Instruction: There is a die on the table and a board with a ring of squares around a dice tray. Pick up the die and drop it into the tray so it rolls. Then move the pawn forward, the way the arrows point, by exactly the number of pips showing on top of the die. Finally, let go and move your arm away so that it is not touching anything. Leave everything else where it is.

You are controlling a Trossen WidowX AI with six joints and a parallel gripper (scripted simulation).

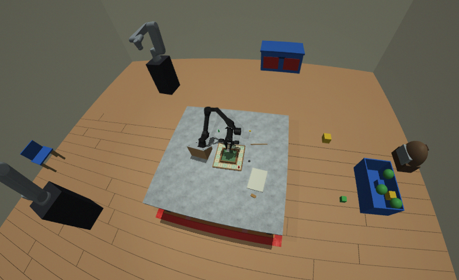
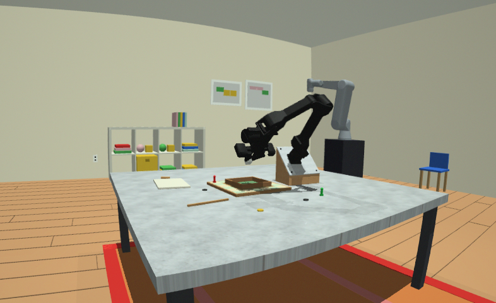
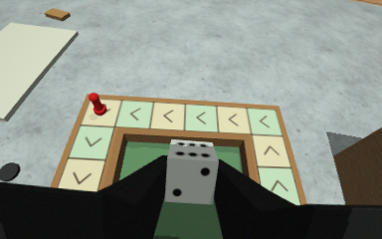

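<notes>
My gripper tip is now right at the white die. Also, from my gripper tip: red pawn (130 mm ahead, 100 mm below, 90 mm to the right); green tray floor (120 mm below); wooden stick (250 mm ahead, 230 mm to the left, 120 mm below).
</notes>
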